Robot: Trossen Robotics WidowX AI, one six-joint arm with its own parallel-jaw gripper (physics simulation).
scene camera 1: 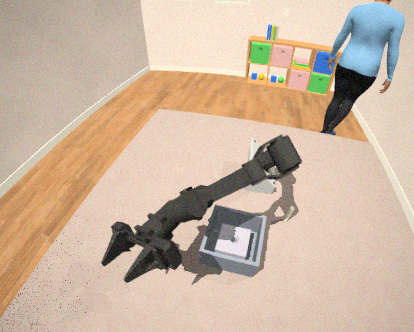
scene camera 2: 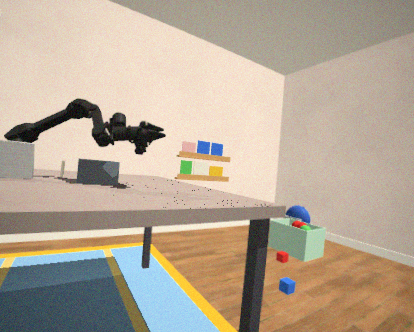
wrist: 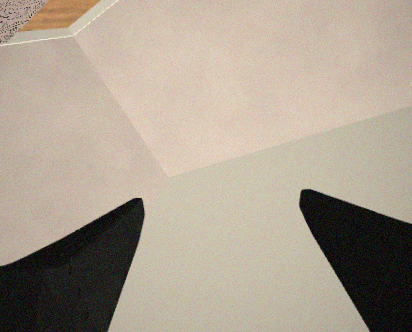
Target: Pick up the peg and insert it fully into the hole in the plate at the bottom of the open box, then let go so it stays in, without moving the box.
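Pixels of known places: gripper, fingertip midpoint: (scene camera 1: 112, 272) (scene camera 2: 164, 132) (wrist: 222, 201); arm's base, origin of the base link: (scene camera 1: 262, 161) (scene camera 2: 15, 153).
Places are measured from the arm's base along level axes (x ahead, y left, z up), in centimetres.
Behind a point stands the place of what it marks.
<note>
A thin cream peg (scene camera 1: 289, 214) {y 9.9, x 19.0, z -4.9 cm} (scene camera 2: 63, 169) {y 9.3, x 18.7, z -6.1 cm} stands upright on the table, apart from the box and on the arm-base side of it. The open grey-blue box (scene camera 1: 230, 263) {y -8.3, x 38.7, z -2.7 cm} (scene camera 2: 90, 171) {y -15.6, x 26.5, z -4.9 cm} stands on the table. A whitish plate (scene camera 1: 241, 246) {y -5.6, x 32.6, z -4.1 cm} lies at its bottom, with a dark round hole (scene camera 1: 233, 239) {y -8.0, x 29.7, z -6.2 cm} near a shadowed patch. My gripper (scene camera 1: 115, 272) {y -30.4, x 51.1, z 14.1 cm} (scene camera 2: 163, 132) {y -30.4, x 51.1, z 14.1 cm} (wrist: 222, 201) {y -30.4, x 51.1, z 14.1 cm} is open and empty, high above the table and out past the box, on the side away from the peg. The peg and box do not show in the wrist view.
The table (scene camera 1: 310, 280) {y 16.7, x 39.1, z -9.9 cm} (scene camera 2: 175, 215) {y -68.8, x 36.9, z -11.4 cm} carries the pale arm base (scene camera 1: 262, 186) {y 1.0, x 6.6, z -6.3 cm} (scene camera 2: 17, 160) {y -5.3, x 1.4, z -2.8 cm}. The arm reaches from it past the box. A person (scene camera 1: 370, 40), a cube shelf (scene camera 1: 249, 60) and a toy bin (scene camera 2: 305, 246) are in the room beyond the table.
</note>
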